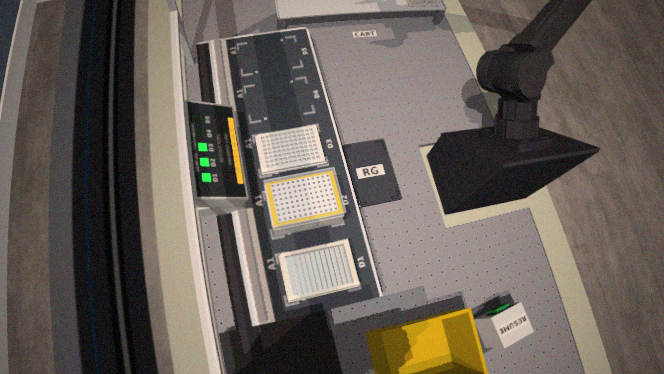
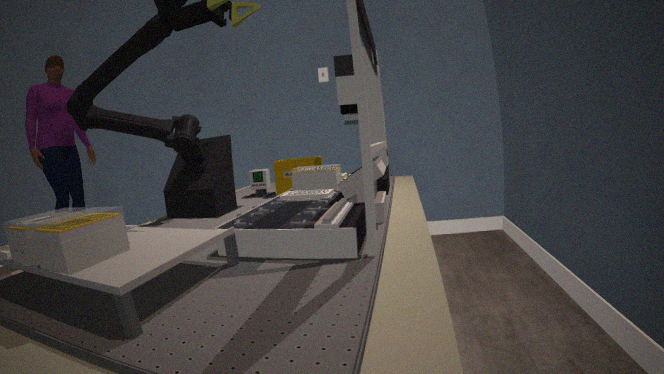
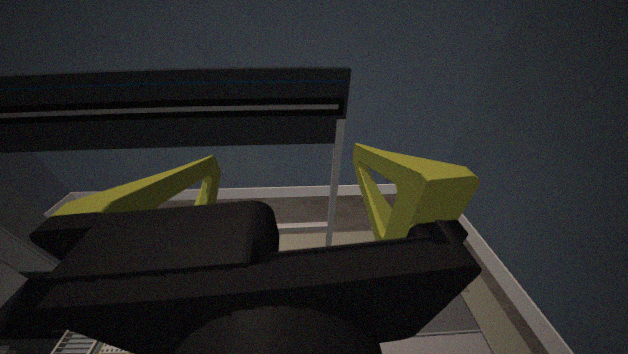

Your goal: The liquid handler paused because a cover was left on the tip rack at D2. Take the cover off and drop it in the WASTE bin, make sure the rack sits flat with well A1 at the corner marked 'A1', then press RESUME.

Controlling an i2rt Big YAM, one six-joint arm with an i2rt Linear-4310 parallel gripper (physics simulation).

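Places are measured from the arm's base along level axes (x ahead, y left, z up), in centimetres.
Where they show: gripper, fingertip midpoint: (image 3: 286, 157); arm's base at its link origin: (image 1: 515, 141) (image 2: 198, 160).
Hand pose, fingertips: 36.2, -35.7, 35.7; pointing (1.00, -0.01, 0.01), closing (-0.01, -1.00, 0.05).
Note:
Things, the pixels of their top centre, and the offset from my fingertips, as dx, dy, dz. "spot": a spot on its surface instead.
- clear cover at its top centre: (image 1: 304, 195) (image 2: 316, 166) +4.6, +35.1, -41.0
- A1 mark at a spot on its surface: (image 1: 259, 200) spot: +12.3, +31.7, -48.0
- yellow WASTE bin at its top centre: (image 1: 436, 355) (image 2: 298, 159) -8.8, +66.9, -39.8
- RESUME box at its top centre: (image 1: 513, 324) (image 2: 259, 170) -25.6, +67.3, -42.9
- ribbed plate at its top centre: (image 1: 319, 269) (image 3: 86, 327) +5.0, +47.5, -44.9
- well plate at its top centre: (image 1: 290, 147) (image 2: 307, 192) +4.2, +22.7, -46.6
- status screen at a spot on its surface: (image 1: 217, 150) spot: +17.8, +22.8, -41.4
- upright post at a spot on its surface: (image 2: 367, 150) spot: +22.1, -9.7, -35.9
- yellow-topped rack at its top centre: (image 2: 79, 220) -19.4, -32.5, -41.3
- raised cart at its top centre: (image 2: 98, 242) -24.3, -25.3, -46.7
The white tip rack (image 1: 305, 199) (image 2: 315, 179) with a yellow-bordered top stands at D2, looking level. A clear cover (image 2: 327, 167) appears to sit over it, with a faint rim. The "A1" mark (image 1: 259, 200) is beside the rack's left side; the rack's own well lettering cannot be read. The yellow WASTE bin (image 1: 435, 345) (image 2: 282, 178) stands beyond D1. The RESUME box (image 1: 512, 325) (image 2: 259, 176), with a green face, is beside the bin. My gripper (image 2: 234, 7) (image 3: 286, 157) is open and empty, high above the deck and away from the rack.
A ribbed plate (image 1: 320, 272) sits at D1 and a well plate (image 1: 290, 148) at D3. A status screen (image 1: 217, 150) stands left of the deck. An upright post (image 2: 367, 150) rises beside the deck. Another yellow-topped rack (image 2: 100, 245) stands on the raised cart (image 2: 165, 245). A person (image 2: 54, 115) stands behind.

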